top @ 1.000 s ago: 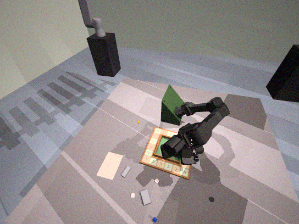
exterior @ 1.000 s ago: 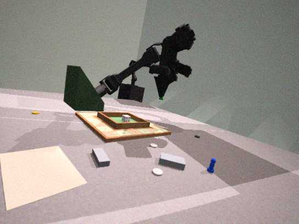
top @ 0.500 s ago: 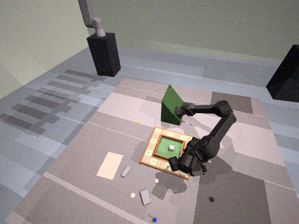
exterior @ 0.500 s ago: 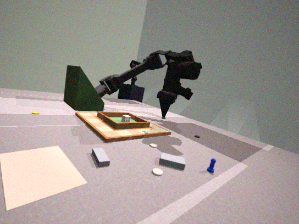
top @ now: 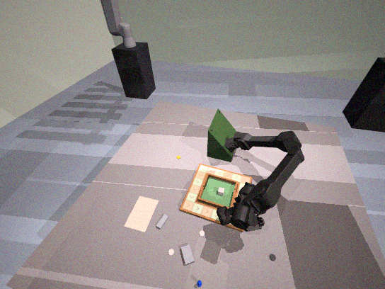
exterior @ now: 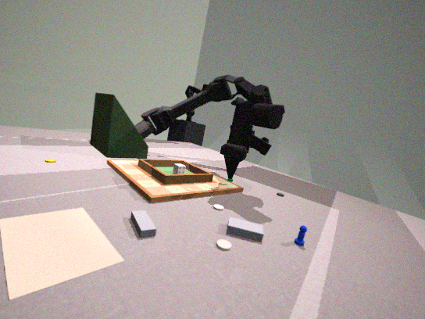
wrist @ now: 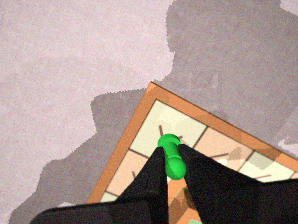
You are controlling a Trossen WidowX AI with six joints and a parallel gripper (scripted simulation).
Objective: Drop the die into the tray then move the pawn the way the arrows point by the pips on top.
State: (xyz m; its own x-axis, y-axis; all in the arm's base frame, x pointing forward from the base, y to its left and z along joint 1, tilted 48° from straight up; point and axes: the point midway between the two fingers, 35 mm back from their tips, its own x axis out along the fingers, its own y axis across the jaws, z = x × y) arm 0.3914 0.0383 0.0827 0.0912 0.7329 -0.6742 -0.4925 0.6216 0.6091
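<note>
My gripper tip is 1 cm below the green pawn. Also, from my gripper tip: white die: 12 cm behind, 9 cm to the right, 1 cm below; dice tray: 12 cm behind, 10 cm to the right, 3 cm below; dark disc: 10 cm ahead, 14 cm to the left, 3 cm below.
</note>
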